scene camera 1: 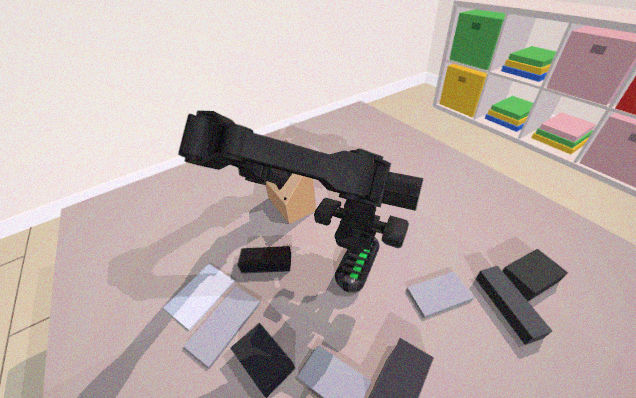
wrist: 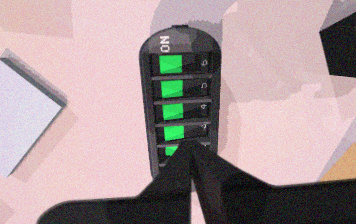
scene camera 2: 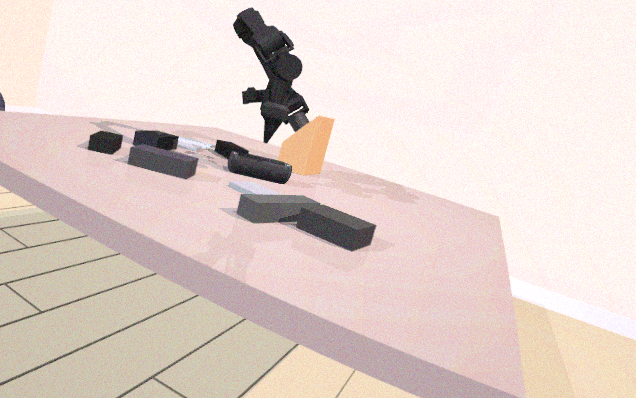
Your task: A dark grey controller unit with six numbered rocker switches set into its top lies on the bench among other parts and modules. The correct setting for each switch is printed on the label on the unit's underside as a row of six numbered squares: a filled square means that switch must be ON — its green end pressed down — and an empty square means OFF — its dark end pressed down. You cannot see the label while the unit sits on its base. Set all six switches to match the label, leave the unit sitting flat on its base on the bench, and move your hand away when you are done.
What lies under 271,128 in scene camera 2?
My gripper.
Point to a dark block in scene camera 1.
264,259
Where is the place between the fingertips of my gripper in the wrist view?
188,146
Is my gripper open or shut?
Shut.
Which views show my gripper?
Scene camera 1, the wrist view and scene camera 2: all of them.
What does my gripper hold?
Nothing.
